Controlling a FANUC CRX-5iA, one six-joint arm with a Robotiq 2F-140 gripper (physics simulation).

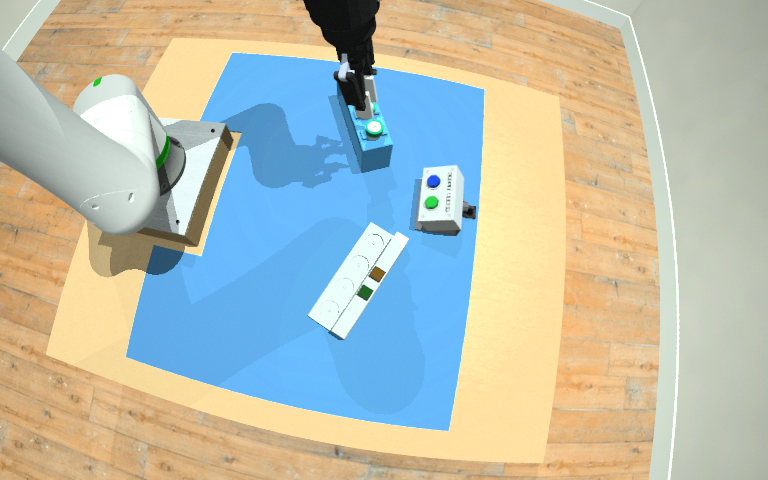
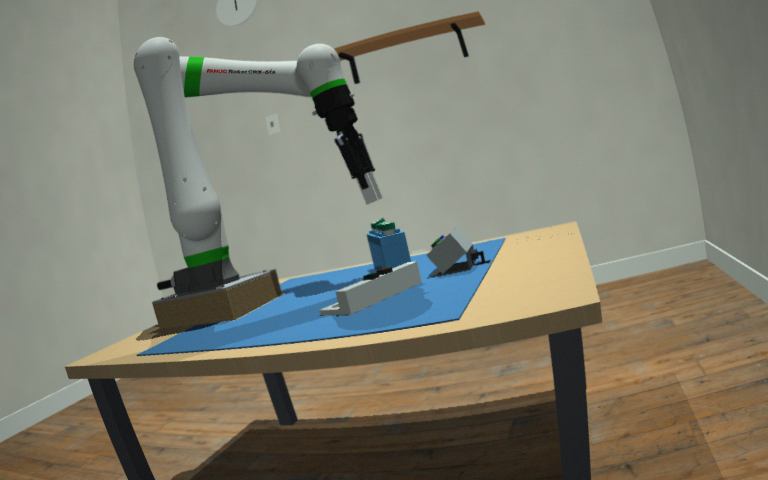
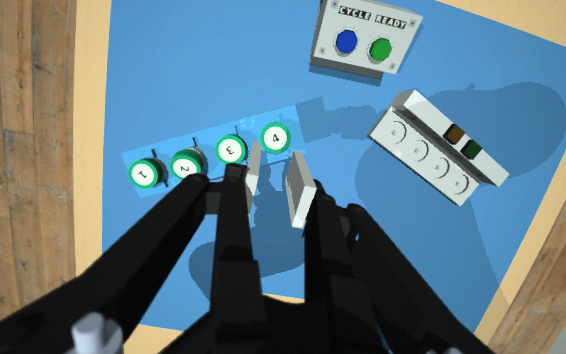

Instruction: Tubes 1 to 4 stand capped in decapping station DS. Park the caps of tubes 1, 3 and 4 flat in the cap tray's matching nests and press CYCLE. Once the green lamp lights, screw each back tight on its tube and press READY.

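Places are measured from the arm's base along level axes (x down, y left, z ahead), in metres.
Pixels of known places: gripper, fingertip midpoint: (image 1: pixel 367 108) (image 2: pixel 375 201) (image 3: pixel 273 162); arm's base at its link origin: (image 2: pixel 214 285).
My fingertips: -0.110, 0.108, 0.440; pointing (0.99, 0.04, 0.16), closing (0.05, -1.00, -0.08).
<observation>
Ahead of a thing's pixels: the offset from my fingertips to its top centre, as dx, dy, dz. Level surfaces: height alone.
My gripper (image 1: pixel 368 99) (image 2: pixel 372 195) (image 3: pixel 273 162) is open, its pads part-way apart with nothing between them, a little above blue station DS {+0.076, +0.072, -0.015} (image 1: pixel 376 158) (image 2: pixel 390 249) (image 3: pixel 212 135). Green caps 1 {+0.058, +0.143, -0.046} (image 3: pixel 143 173), 2 (image 3: pixel 184 166), 3 (image 3: pixel 230 149) and 4 {+0.058, +0.000, +0.016} (image 1: pixel 373 127) (image 3: pixel 275 137) sit in a row on the station; tubes are mostly hidden. The white cap tray {+0.126, -0.267, +0.023} (image 1: pixel 390 249) (image 2: pixel 385 288) has four nests without caps. Its green lamp {+0.126, -0.297, +0.040} (image 1: pixel 365 292) (image 3: pixel 471 149) and amber lamp {+0.126, -0.261, +0.057} (image 1: pixel 377 273) (image 3: pixel 454 134) look dark. CYCLE {+0.104, -0.070, +0.141} (image 1: pixel 433 181) (image 3: pixel 346 41) is blue, READY {+0.104, -0.115, +0.140} (image 1: pixel 431 202) (image 3: pixel 381 49) green.
The buttons sit on a tilted white control box {+0.095, -0.093, +0.166} (image 1: pixel 441 219) (image 2: pixel 450 254) beside the station, near the edge of the blue mat {dx +0.179} (image 1: pixel 254 316). The arm's base block (image 1: pixel 201 181) (image 2: pixel 254 297) stands at the other side. A wall shelf (image 2: pixel 413 35) hangs behind the arm.
</observation>
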